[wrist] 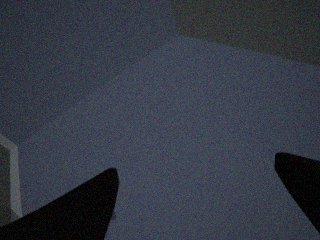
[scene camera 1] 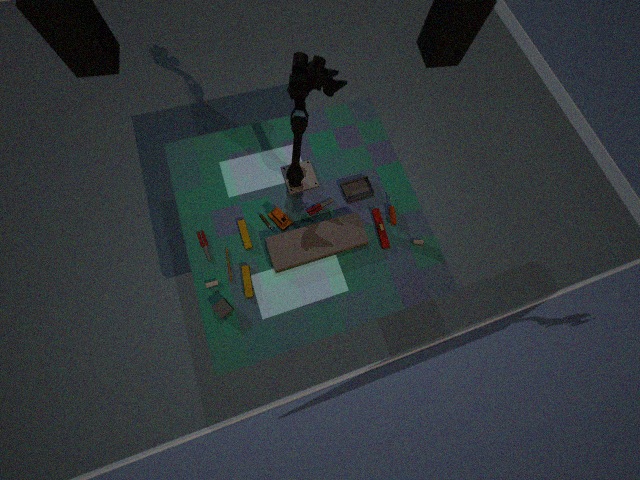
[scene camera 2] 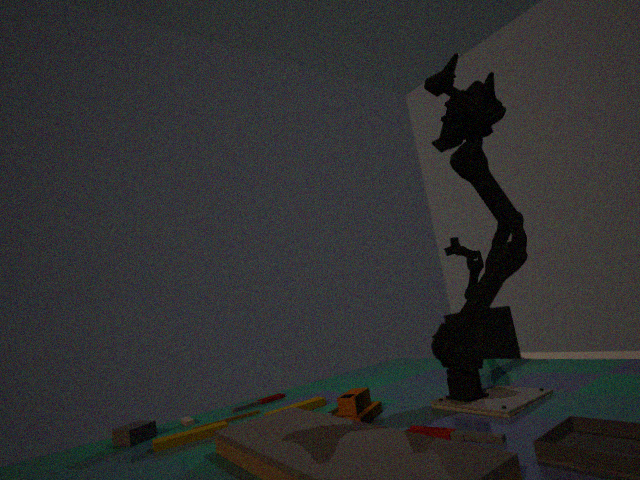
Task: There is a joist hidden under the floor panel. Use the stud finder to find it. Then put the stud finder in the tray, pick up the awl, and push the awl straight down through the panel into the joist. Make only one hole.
Labels:
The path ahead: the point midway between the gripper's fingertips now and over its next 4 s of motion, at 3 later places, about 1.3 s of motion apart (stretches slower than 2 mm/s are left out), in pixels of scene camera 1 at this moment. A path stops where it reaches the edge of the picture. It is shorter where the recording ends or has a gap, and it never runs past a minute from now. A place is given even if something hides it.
The gripper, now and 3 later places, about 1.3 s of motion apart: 342, 77; 283, 222; 280, 215; 281, 218

